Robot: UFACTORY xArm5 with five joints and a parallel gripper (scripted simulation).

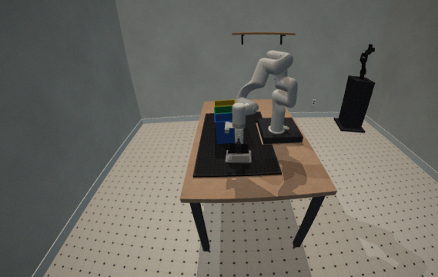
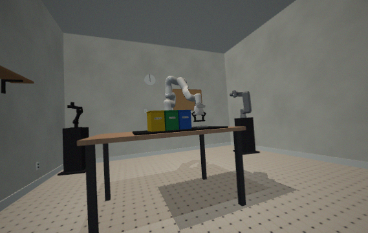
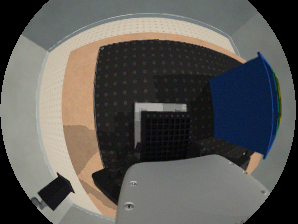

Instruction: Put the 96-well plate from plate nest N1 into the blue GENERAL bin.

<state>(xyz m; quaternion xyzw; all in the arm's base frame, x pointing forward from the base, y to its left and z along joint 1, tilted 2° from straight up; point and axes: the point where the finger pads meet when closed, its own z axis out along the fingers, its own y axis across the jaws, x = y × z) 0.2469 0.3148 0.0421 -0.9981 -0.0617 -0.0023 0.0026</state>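
The grey plate nest lies 8 cm below my hand. Also, from my hand: blue general bin 11 cm ahead, 21 cm to the right, 1 cm above; then 96-well plate 1 cm below; then green bin 14 cm ahead, 34 cm to the right, 1 cm above.
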